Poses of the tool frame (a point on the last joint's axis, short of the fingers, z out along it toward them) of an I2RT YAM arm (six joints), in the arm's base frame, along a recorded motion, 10 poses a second.
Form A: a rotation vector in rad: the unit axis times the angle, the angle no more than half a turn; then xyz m.
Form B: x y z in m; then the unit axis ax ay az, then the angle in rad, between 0 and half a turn. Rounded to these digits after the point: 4 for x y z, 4 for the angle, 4 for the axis.
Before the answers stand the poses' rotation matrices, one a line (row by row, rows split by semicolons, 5 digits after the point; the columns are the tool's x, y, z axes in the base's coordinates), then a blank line. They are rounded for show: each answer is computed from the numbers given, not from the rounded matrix.
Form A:
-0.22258, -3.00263, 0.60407, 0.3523, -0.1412, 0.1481
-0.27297, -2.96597, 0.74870, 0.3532, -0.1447, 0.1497
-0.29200, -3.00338, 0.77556, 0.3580, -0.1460, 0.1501
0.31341, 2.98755, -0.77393, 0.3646, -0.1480, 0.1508
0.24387, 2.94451, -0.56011, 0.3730, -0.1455, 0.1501
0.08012, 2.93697, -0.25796, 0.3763, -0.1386, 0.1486
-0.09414, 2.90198, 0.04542, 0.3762, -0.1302, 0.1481
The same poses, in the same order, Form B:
-0.98701 0.12766 -0.09758; 0.15546 0.91221 -0.37907; 0.04062 -0.38932 -0.92021
-0.98174 0.15431 -0.11124; 0.18862 0.86551 -0.46403; 0.02468 -0.47654 -0.87881
-0.98210 0.17419 -0.07169; 0.18713 0.85853 -0.47740; -0.02161 -0.48227 -0.87575
-0.97881 0.20440 -0.01231; 0.18467 0.85515 -0.48437; -0.08848 -0.47638 -0.87478
-0.97789 0.18305 0.10111; 0.13314 0.91784 -0.37396; -0.16125 -0.35223 -0.92192
-0.98012 0.07031 0.18553; 0.03689 0.98338 -0.17778; -0.19495 -0.16740 -0.96642
-0.96980 -0.06757 0.23435; -0.06020 0.99745 0.03846; -0.23635 0.02319 -0.97139

0.3523, -0.1412, 0.1481, -0.0725, -0.9778, 0.1967, 3.0709
0.3532, -0.1447, 0.1497, -0.0889, -0.9657, 0.2438, 3.0712
0.3580, -0.1460, 0.1501, -0.0937, -0.9640, 0.2489, 3.1156
0.3646, -0.1480, 0.1508, 0.1010, 0.9631, -0.2495, 3.1020
0.3730, -0.1455, 0.1501, 0.0811, 0.9791, -0.1863, 3.0072
0.3763, -0.1386, 0.1486, 0.0272, 0.9958, -0.0875, 2.9494
0.3762, -0.1302, 0.1481, -0.0324, 0.9994, 0.0156, 2.9039

